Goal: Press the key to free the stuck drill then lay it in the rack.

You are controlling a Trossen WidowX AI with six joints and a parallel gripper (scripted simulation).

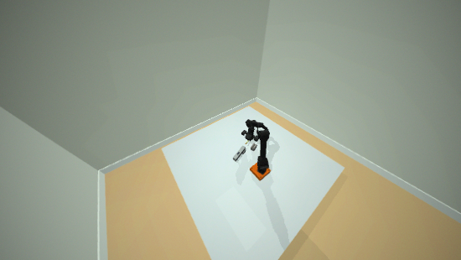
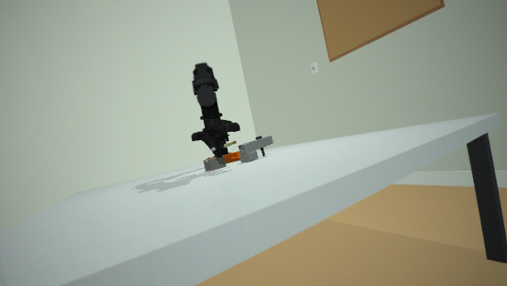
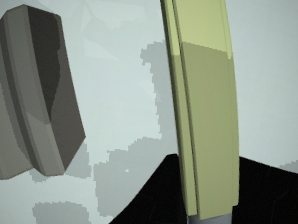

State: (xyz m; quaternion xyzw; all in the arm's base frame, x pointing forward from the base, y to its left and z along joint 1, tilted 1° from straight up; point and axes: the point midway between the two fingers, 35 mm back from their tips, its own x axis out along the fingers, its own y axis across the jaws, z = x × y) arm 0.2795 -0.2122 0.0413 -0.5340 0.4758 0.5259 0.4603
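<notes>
Right now the drill is 4 cm to the left of my gripper tip and 4 cm above it. The rest, counted from my gripper tip: rack: 7 cm behind, 3 cm to the left, 2 cm below.
</notes>
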